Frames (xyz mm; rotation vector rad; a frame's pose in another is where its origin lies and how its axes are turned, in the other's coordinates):
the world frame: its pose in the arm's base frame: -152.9 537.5 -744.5 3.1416 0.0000 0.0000
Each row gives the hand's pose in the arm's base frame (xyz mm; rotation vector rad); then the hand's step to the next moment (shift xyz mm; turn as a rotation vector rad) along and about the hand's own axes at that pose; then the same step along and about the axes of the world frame.
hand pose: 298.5 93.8 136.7 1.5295 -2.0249 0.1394
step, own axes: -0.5 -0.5 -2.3 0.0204 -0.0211 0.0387
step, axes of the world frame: 1.4 -1.2 -1.5 0.0007 0.0405 0.0268
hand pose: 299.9 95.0 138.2 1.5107 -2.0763 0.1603
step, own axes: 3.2 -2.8 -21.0 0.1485 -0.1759 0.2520
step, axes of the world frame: 9.6 -4.9 -18.5 0.0362 0.2906 0.1753
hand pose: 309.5 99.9 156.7 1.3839 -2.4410 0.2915
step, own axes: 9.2 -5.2 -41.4 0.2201 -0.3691 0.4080
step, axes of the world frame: 7.2 -3.6 -41.9 0.1408 0.4974 0.2897
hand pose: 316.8 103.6 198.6 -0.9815 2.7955 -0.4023
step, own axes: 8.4 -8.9 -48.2 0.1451 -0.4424 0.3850
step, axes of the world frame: -12.3 2.3 -48.1 0.2368 0.5004 0.2419
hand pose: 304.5 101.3 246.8 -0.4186 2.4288 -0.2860
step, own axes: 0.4 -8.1 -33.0 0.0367 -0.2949 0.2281
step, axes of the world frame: -19.4 4.4 -27.5 0.1841 0.3088 0.1054
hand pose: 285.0 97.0 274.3 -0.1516 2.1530 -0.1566
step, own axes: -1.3 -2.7 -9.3 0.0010 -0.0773 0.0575
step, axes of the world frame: -6.9 1.9 -6.6 0.0511 0.0794 0.0193
